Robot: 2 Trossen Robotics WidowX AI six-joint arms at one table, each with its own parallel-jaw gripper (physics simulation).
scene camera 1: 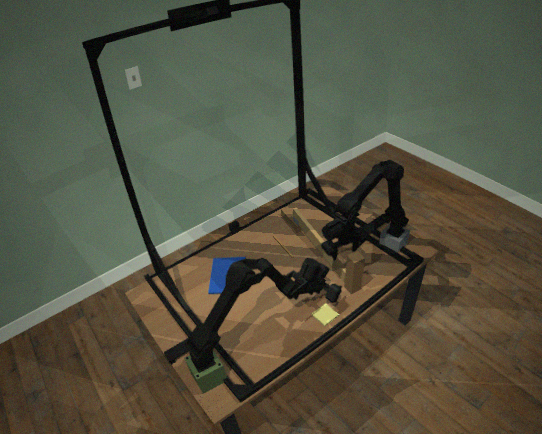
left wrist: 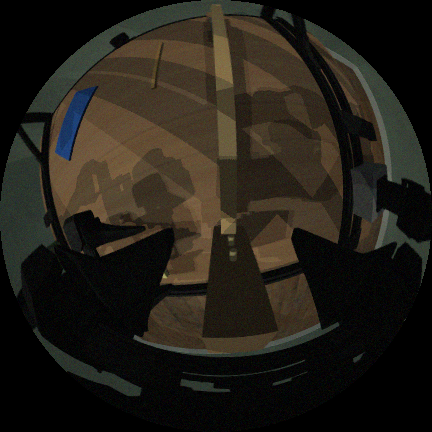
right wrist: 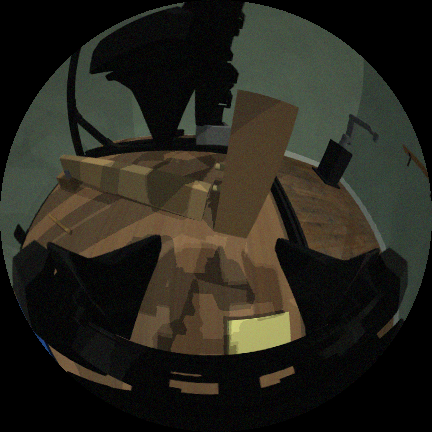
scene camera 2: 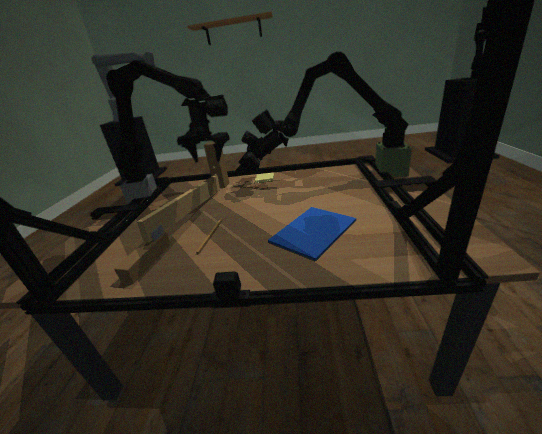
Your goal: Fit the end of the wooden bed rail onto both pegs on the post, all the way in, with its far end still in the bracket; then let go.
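Where they show: left gripper, between the fingertips: (scene camera 1: 343, 255) (left wrist: 235, 234) (right wrist: 185, 133) (scene camera 2: 207, 162); right gripper, between the fingertips: (scene camera 1: 333, 281) (left wrist: 158, 260) (right wrist: 219, 243) (scene camera 2: 237, 167); left arm's base, origin of its link: (scene camera 1: 395, 231) (left wrist: 381, 192) (right wrist: 212, 122) (scene camera 2: 136, 179); right arm's base, origin of its link: (scene camera 1: 203, 361) (scene camera 2: 393, 145).
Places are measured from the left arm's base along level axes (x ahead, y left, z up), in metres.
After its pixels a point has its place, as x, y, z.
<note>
The wooden bed rail (scene camera 1: 310, 230) @[0.236, -0.306, 0.005] (scene camera 2: 177, 205) @[0.233, -0.317, -0.006] (left wrist: 223, 115) @[0.280, -0.168, -0.007] (right wrist: 135, 180) @[0.294, -0.150, -0.025] lies along the table, its far end at the small wooden bracket (right wrist: 67, 181) @[0.203, -0.432, -0.050]; how it sits there is unclear. Its near end faces the upright post (scene camera 1: 354, 274) @[0.361, 0.015, 0.033] (scene camera 2: 215, 162) @[0.333, -0.028, 0.027] (left wrist: 240, 305) @[0.324, -0.025, 0.071] (right wrist: 260, 165) @[0.361, -0.003, 0.034]. A gap lies between them, and both pegs show bare in the left and right wrist views. My left gripper (scene camera 2: 206, 158) @[0.312, -0.072, 0.046] (left wrist: 235, 234) @[0.312, -0.072, 0.046] is open and empty, above the rail's near end and the post. My right gripper (right wrist: 219, 243) @[0.417, -0.046, 0.000] is open and empty, low beside the post.
A yellow pad (scene camera 1: 326, 314) @[0.518, 0.002, -0.072] (scene camera 2: 264, 177) @[0.517, -0.014, -0.072] (right wrist: 259, 332) @[0.500, -0.004, -0.071] lies near the post, close to my right gripper. A blue sheet (scene camera 1: 222, 276) @[0.638, -0.468, -0.073] (scene camera 2: 314, 232) @[0.612, -0.481, -0.074] (left wrist: 75, 124) @[0.579, -0.413, -0.074] and a thin stick (scene camera 1: 283, 246) @[0.328, -0.392, -0.075] (scene camera 2: 209, 236) @[0.324, -0.409, -0.077] (left wrist: 157, 66) @[0.329, -0.373, -0.078] lie farther off. A black frame (scene camera 2: 150, 304) @[0.217, -0.635, -0.085] borders the table.
</note>
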